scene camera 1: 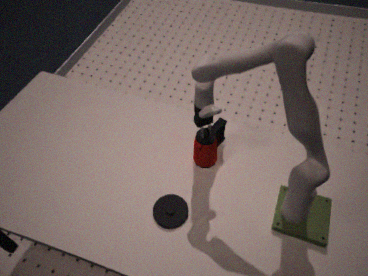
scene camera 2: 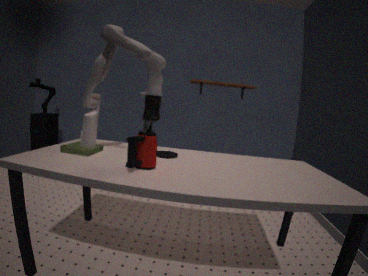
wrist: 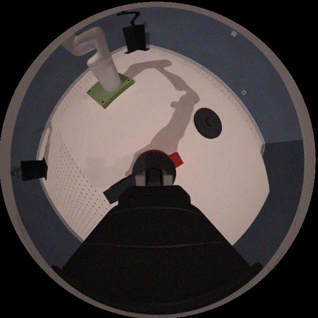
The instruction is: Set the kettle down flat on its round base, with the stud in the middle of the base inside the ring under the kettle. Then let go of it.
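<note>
The red kettle (scene camera 1: 205,155) (scene camera 2: 147,152) with a black lid and black handle stands upright on the table. In the wrist view its black lid (wrist: 154,161) and red spout (wrist: 176,160) show below the fingers. My gripper (scene camera 1: 205,128) (scene camera 2: 148,128) (wrist: 153,174) points down over the kettle and is shut on the knob of its lid. The dark round base (scene camera 1: 161,220) (scene camera 2: 167,154) (wrist: 201,129) lies flat on the table, apart from the kettle, with its stud (scene camera 1: 170,211) (wrist: 210,121) in the middle. The ring under the kettle is hidden.
The arm stands on a green plate (scene camera 1: 320,215) (scene camera 2: 70,148) (wrist: 104,102) on the table (scene camera 1: 100,150) (scene camera 2: 225,180). The kettle's black handle (scene camera 1: 220,131) (scene camera 2: 132,151) (wrist: 116,191) sticks out opposite the spout. An orange wall shelf (scene camera 2: 220,83) hangs behind the table.
</note>
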